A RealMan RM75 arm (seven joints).
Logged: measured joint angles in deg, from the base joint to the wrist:
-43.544 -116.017 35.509 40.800 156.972 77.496 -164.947
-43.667 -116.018 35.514 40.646 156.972 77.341 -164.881
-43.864 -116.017 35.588 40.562 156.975 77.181 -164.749
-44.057 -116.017 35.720 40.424 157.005 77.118 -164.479
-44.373 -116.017 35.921 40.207 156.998 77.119 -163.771
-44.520 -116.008 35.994 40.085 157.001 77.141 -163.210
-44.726 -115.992 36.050 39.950 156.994 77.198 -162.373
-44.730 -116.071 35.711 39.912 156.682 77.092 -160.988
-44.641 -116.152 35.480 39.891 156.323 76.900 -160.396
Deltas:
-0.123 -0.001 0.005 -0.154 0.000 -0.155 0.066
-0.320 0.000 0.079 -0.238 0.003 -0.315 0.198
-0.513 0.000 0.211 -0.376 0.033 -0.378 0.468
-0.829 0.000 0.412 -0.593 0.026 -0.377 1.176
-0.976 0.009 0.485 -0.715 0.029 -0.355 1.737
-1.182 0.025 0.541 -0.850 0.022 -0.298 2.574
-1.186 -0.054 0.202 -0.888 -0.290 -0.404 3.959
-1.097 -0.135 -0.029 -0.909 -0.649 -0.596 4.551

